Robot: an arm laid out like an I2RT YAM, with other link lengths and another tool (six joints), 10 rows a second.
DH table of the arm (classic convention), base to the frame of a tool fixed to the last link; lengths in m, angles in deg. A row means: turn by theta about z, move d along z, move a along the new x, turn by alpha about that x. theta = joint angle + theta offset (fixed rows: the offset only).
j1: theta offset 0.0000; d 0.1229; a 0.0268; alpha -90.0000
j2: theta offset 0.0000; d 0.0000; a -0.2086; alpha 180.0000
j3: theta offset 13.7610; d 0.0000; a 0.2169; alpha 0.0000
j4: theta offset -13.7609; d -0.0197; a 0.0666; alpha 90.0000
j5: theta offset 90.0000; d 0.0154; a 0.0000; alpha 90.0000
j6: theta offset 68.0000; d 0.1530; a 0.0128; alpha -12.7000
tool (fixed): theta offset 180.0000; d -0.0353; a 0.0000; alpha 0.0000
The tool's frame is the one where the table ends.
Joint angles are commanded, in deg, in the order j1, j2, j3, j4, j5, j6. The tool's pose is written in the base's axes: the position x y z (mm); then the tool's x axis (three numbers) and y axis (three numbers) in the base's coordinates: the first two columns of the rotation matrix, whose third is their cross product. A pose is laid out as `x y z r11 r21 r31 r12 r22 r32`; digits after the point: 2 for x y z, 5 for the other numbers.
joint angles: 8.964, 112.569, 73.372, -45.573, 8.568, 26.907
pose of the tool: 287.86 40.82 37.65 0.99210 0.07086 0.10351 0.07931 -0.99364 -0.07989
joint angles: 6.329, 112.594, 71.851, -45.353, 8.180, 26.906
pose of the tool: 282.63 27.58 32.53 0.99647 0.02535 0.07998 0.03214 -0.99588 -0.08481
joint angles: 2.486, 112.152, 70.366, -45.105, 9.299, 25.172
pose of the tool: 278.27 5.67 30.44 0.99794 -0.01133 0.06308 -0.00739 -0.99802 -0.06241
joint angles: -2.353, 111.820, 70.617, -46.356, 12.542, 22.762
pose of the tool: 275.46 -24.79 34.87 0.99751 -0.05398 0.04547 -0.05389 -0.99854 -0.00333
